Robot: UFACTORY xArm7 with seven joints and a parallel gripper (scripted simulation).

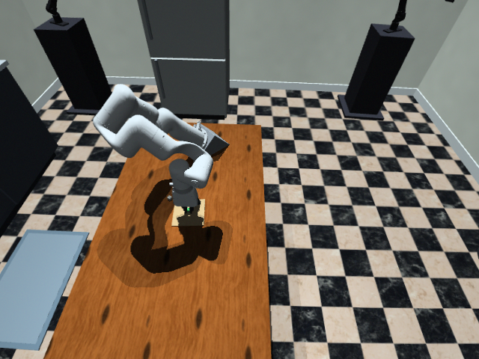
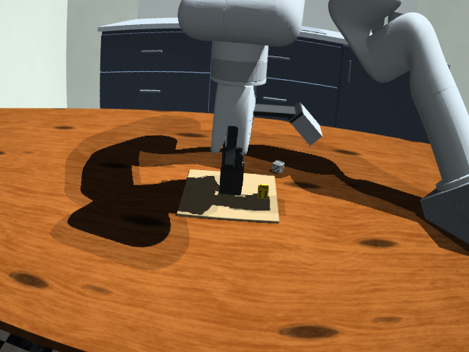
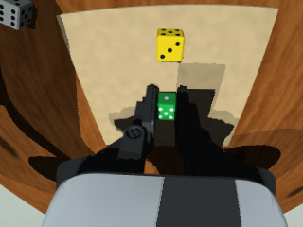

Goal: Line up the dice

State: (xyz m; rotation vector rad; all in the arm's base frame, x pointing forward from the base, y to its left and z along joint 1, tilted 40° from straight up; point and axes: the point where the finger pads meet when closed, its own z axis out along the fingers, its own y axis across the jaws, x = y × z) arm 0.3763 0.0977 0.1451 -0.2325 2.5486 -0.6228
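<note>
Now: hand 10 mm above the green die. Round my hand: yellow die 50 mm behind, 20 mm below; white die 100 mm to the right, 70 mm behind, 20 mm below; tan mat 30 mm below.
</note>
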